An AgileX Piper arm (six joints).
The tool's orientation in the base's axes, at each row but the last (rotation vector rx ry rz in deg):
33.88 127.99 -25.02
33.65 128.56 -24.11
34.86 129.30 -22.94
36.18 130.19 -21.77
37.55 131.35 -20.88
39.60 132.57 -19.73
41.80 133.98 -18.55
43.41 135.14 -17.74
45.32 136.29 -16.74
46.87 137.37 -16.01
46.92 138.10 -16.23
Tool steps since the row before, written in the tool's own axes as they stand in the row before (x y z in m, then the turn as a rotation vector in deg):
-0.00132 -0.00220 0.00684 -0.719 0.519 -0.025
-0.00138 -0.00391 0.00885 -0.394 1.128 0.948
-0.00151 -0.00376 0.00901 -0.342 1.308 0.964
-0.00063 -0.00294 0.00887 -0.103 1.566 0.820
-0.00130 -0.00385 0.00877 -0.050 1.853 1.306
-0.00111 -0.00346 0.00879 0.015 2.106 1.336
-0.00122 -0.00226 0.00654 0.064 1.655 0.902
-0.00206 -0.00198 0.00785 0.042 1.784 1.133
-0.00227 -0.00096 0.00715 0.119 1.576 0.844
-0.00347 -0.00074 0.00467 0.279 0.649 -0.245
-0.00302 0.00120 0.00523 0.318 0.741 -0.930
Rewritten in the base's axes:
0.00367 -0.00547 -0.00315 0.693 0.247 0.495
0.00403 -0.00779 -0.00430 1.402 0.395 -0.453
0.00419 -0.00770 -0.00455 1.476 0.555 -0.520
0.00391 -0.00659 -0.00539 1.388 0.912 -0.615
0.00361 -0.00744 -0.00500 1.786 0.959 -1.015
0.00350 -0.00696 -0.00546 1.905 1.180 -1.095
0.00285 -0.00499 -0.00404 1.388 1.009 -0.783
0.00406 -0.00559 -0.00469 1.593 1.012 -0.951
0.00430 -0.00454 -0.00425 1.280 0.992 -0.766
0.00392 -0.00401 -0.00172 0.106 0.740 0.027
0.00505 -0.00245 -0.00252 -0.171 1.082 0.560

